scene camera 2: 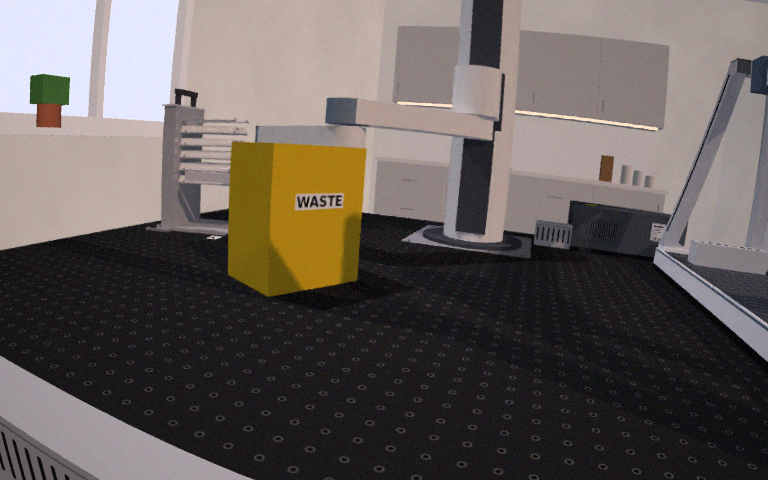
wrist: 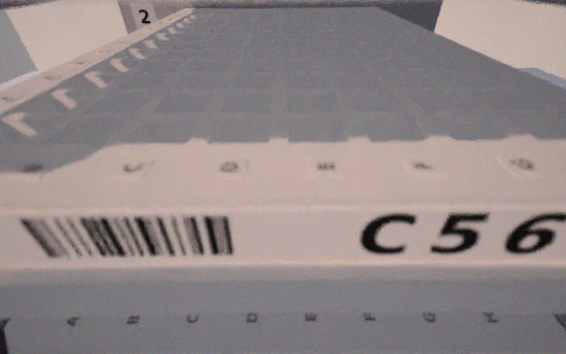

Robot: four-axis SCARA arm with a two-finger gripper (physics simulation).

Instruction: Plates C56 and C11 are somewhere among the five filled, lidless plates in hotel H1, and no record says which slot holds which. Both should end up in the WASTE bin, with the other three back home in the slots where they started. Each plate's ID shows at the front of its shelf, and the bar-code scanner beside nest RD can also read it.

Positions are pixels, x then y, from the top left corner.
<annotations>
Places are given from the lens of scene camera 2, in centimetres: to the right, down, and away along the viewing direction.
dark grey unit [scene camera 2: 636, 227]: 63, -3, 105
</annotations>
